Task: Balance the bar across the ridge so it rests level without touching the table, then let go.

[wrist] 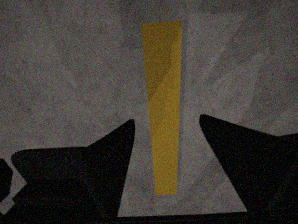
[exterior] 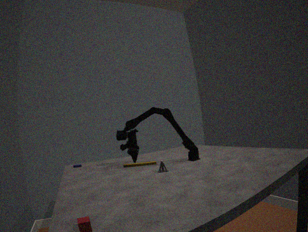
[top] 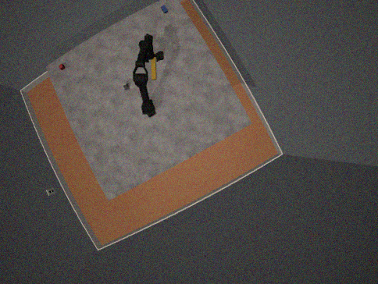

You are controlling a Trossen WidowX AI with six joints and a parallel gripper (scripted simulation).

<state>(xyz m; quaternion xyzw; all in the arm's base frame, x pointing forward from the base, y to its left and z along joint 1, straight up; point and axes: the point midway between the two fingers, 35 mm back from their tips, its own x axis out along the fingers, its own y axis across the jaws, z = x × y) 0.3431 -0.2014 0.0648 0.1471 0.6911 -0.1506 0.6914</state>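
My gripper tip is 3 cm past the yellow bar, 1 cm to the right of it and 2 cm above it. From my gripper tip the other things lie so: small red block 40 cm ahead, 70 cm to the left, 1 cm below; then small blue block 40 cm ahead, 30 cm to the right, 2 cm below.
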